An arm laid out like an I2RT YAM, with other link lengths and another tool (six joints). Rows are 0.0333 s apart.
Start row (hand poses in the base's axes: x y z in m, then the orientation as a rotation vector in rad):
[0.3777 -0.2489 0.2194 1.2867 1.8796 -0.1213]
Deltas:
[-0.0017 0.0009 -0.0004 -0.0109 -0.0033 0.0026]
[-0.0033 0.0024 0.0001 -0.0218 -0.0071 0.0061]
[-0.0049 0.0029 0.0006 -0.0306 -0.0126 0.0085]
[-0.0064 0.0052 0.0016 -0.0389 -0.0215 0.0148]
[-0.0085 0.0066 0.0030 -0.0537 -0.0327 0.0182]
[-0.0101 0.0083 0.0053 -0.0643 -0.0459 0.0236]
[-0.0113 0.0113 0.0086 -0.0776 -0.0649 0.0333]
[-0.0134 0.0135 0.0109 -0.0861 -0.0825 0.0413]
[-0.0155 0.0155 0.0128 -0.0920 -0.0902 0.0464]
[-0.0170 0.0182 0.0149 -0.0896 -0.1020 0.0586]
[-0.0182 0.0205 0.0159 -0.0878 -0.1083 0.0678]
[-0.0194 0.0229 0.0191 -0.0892 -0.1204 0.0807]
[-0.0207 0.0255 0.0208 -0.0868 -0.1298 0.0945]
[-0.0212 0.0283 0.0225 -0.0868 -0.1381 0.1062]
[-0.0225 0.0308 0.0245 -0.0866 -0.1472 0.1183]
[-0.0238 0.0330 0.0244 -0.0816 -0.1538 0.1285]
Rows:
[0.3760 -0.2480 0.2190 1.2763 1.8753 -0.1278]
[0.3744 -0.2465 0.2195 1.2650 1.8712 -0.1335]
[0.3728 -0.2460 0.2200 1.2559 1.8655 -0.1367]
[0.3713 -0.2437 0.2210 1.2430 1.8594 -0.1351]
[0.3692 -0.2423 0.2224 1.2280 1.8477 -0.1395]
[0.3676 -0.2406 0.2247 1.2137 1.8368 -0.1376]
[0.3664 -0.2376 0.2280 1.1927 1.8227 -0.1322]
[0.3643 -0.2354 0.2303 1.1767 1.8101 -0.1243]
[0.3622 -0.2334 0.2322 1.1668 1.8049 -0.1220]
[0.3607 -0.2307 0.2343 1.1551 1.8028 -0.1059]
[0.3595 -0.2284 0.2353 1.1466 1.8034 -0.0955]
[0.3583 -0.2260 0.2385 1.1317 1.8001 -0.0825]
[0.3570 -0.2234 0.2402 1.1187 1.8008 -0.0673]
[0.3565 -0.2206 0.2419 1.1064 1.8003 -0.0561]
[0.3552 -0.2181 0.2439 1.0936 1.7994 -0.0440]
[0.3539 -0.2159 0.2438 1.0862 1.8009 -0.0302]

